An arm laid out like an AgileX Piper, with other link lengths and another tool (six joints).
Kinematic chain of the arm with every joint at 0, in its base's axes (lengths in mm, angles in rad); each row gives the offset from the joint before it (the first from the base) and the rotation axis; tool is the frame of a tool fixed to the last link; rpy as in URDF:
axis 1: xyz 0 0 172.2 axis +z
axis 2: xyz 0 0 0 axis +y
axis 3: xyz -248.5 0 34 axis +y
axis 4: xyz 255.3 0 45.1 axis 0.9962 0 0.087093
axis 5: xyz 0 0 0 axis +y
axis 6: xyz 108.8 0 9.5 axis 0.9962 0 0.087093
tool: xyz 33.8 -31 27 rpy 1.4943 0.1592 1.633
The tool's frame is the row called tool.
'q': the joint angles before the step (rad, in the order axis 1, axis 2, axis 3, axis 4, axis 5, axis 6). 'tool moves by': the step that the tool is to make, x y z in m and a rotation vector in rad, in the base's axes. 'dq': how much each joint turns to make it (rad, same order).
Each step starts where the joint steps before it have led.
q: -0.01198 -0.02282 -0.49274 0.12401 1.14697 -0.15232
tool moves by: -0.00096 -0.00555 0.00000 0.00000 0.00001 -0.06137
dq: -0.06131 0.00003 0.00000 -0.00006 -0.00003 0.00005
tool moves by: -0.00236 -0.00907 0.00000 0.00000 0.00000 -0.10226
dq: -0.10241 -0.00001 0.00000 0.00014 0.00003 -0.00013
